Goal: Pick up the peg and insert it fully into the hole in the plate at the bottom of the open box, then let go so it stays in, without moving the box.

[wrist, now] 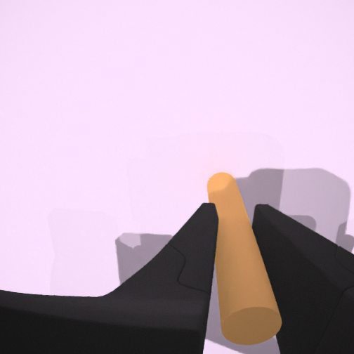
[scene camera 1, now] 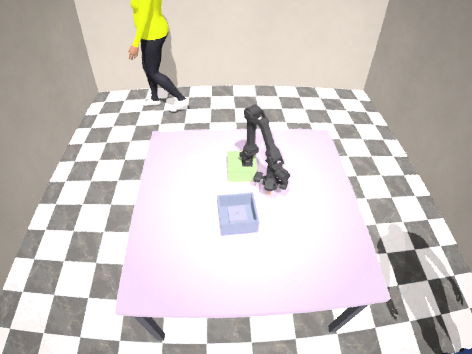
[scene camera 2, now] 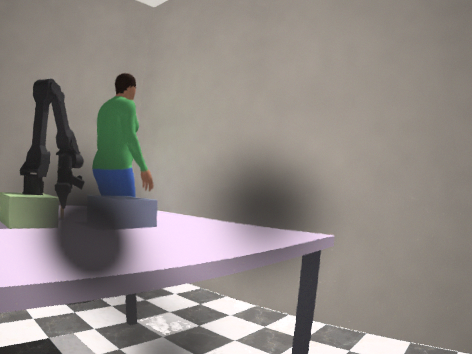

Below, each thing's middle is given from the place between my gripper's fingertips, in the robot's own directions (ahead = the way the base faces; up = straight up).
My gripper is now 1 cm past the orange peg (wrist: 248, 310). Round my hand: blue-grey box (scene camera 2: 116, 212): 18 cm to the right, 17 cm ahead, 1 cm above.
